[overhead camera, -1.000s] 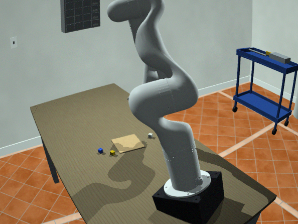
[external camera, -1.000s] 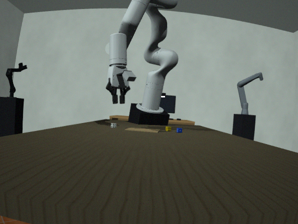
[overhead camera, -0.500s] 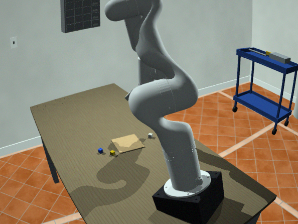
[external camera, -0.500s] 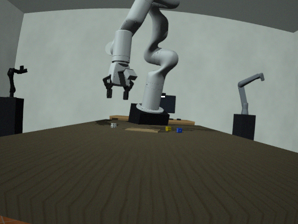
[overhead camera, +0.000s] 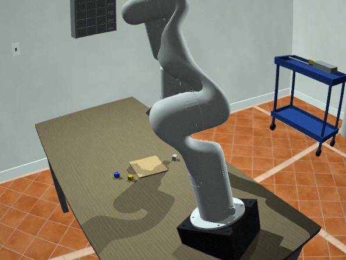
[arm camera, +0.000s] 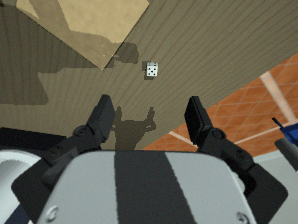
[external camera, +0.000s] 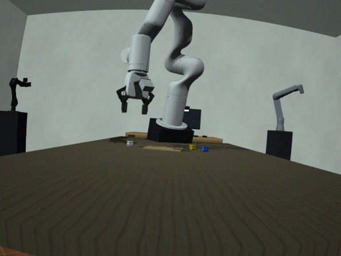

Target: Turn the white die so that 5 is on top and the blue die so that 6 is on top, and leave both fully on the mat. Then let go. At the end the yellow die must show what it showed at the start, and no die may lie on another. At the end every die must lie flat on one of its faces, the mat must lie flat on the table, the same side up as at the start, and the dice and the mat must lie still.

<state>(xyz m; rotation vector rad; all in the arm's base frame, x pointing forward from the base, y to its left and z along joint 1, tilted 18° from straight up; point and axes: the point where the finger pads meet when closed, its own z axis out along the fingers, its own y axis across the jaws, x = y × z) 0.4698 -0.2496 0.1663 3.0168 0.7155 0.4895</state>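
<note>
Now: hand 130 mm above the white die, 10 mm to the left of it and 10 mm past it. Also, from my hand: tan mat (140 mm below, 130 mm to the left, 20 mm ahead); then yellow die (250 mm to the left, 130 mm below, 10 mm behind); then blue die (280 mm to the left, 130 mm below, 50 mm ahead).
</note>
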